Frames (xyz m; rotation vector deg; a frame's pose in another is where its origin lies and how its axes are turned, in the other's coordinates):
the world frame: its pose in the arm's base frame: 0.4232 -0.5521 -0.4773 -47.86 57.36 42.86
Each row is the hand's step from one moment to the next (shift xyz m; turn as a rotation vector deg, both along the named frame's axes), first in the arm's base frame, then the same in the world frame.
Working: the arm's base frame: its pose in the world frame: -0.5071 0.5047 0.4471 47.86 -57.36 -42.86

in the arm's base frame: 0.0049 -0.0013 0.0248 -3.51 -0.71 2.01
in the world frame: -0.0213 -0.0108 0.0083 -3.21 2.12 -1.44
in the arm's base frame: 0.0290 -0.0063 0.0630 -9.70 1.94 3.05
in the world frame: -0.0488 -0.0429 0.0252 -5.97 8.35 -1.36
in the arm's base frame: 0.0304 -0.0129 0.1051 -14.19 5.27 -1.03
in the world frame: -0.0881 -0.0576 0.0326 -3.30 14.73 -1.53
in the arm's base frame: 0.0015 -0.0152 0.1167 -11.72 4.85 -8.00
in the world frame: -0.1094 -0.0372 0.0223 3.95 14.16 -2.97
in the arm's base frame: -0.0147 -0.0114 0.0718 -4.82 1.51 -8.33
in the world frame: -0.0732 -0.0107 0.0056 6.20 6.83 -3.14
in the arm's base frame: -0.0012 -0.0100 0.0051 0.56 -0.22 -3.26
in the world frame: -0.0066 -0.0051 -0.0076 3.17 0.22 -0.94
